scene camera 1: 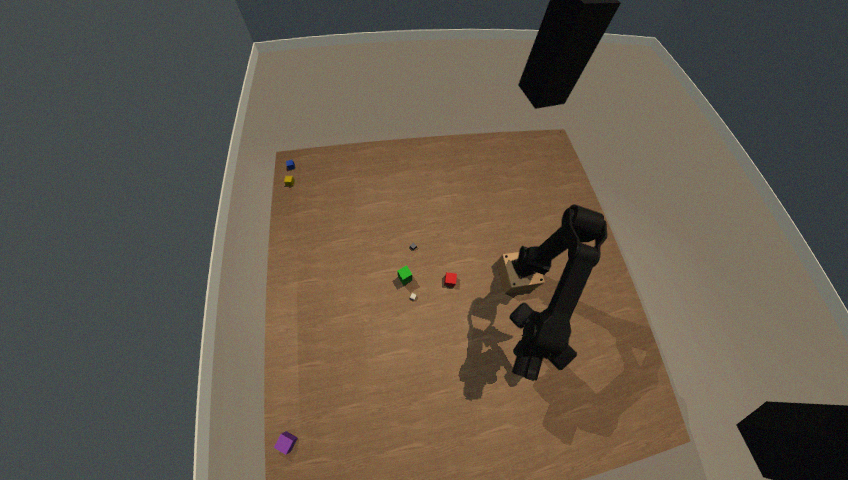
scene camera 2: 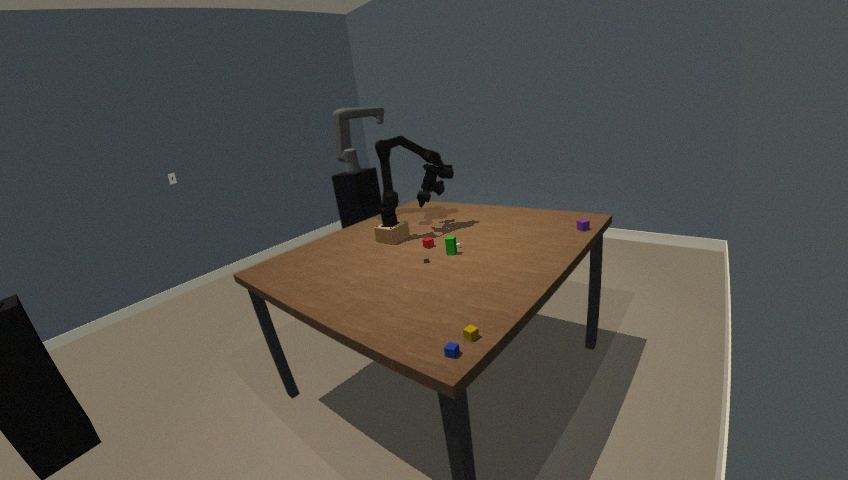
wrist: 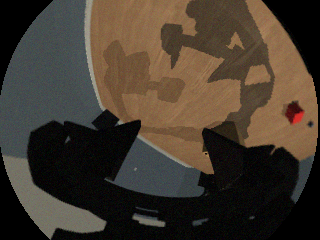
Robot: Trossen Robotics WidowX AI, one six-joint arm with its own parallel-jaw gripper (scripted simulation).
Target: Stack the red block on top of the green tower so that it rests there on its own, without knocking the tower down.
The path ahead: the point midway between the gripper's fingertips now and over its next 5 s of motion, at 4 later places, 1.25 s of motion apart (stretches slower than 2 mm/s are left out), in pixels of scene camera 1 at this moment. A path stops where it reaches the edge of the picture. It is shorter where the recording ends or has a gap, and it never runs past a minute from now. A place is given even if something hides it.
The gripper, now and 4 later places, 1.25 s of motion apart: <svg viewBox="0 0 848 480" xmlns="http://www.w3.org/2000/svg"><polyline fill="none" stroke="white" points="545,336 462,292 450,278 449,280 454,269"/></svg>
